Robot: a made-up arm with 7 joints.
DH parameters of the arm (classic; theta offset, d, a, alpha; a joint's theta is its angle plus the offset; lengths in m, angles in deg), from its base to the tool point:
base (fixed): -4.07 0 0 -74.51
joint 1: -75.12 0.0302 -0.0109 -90
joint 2: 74 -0.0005 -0.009 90
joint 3: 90 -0.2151 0.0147 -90
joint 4: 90 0.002 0.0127 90
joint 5: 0 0.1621 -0.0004 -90
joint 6: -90 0 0.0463 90
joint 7: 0 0.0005 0 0
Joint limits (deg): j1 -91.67..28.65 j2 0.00..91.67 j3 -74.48..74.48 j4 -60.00..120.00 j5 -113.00..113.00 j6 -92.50..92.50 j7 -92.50..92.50
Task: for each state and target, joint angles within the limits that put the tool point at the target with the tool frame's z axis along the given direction. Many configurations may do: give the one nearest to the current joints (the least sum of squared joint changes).
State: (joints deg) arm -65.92 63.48 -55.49 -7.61 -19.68 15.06 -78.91
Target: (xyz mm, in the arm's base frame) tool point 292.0 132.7 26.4 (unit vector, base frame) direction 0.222 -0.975 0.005
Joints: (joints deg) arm -78.27 80.30 -57.81 -13.08 -2.44 52.90 -78.91
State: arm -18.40 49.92 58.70 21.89 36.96 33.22 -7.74
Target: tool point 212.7 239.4 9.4 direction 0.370 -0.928 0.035
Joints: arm -21.35 54.83 28.79 -12.97 46.13 17.91 -7.74
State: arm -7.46 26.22 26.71 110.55 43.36 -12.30 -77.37
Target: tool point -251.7 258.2 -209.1 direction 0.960 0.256 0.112
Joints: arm 26.03 44.03 52.35 119.82 17.67 -52.31 -77.37
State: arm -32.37 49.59 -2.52 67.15 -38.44 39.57 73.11
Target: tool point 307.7 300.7 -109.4 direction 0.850 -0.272 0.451
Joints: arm -60.96 56.56 -24.58 64.08 -12.10 34.78 73.11
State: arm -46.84 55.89 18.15 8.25 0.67 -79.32 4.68
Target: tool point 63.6 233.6 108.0 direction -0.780 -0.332 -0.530
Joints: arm -20.54 61.82 66.06 -22.51 -46.37 -48.33 4.68
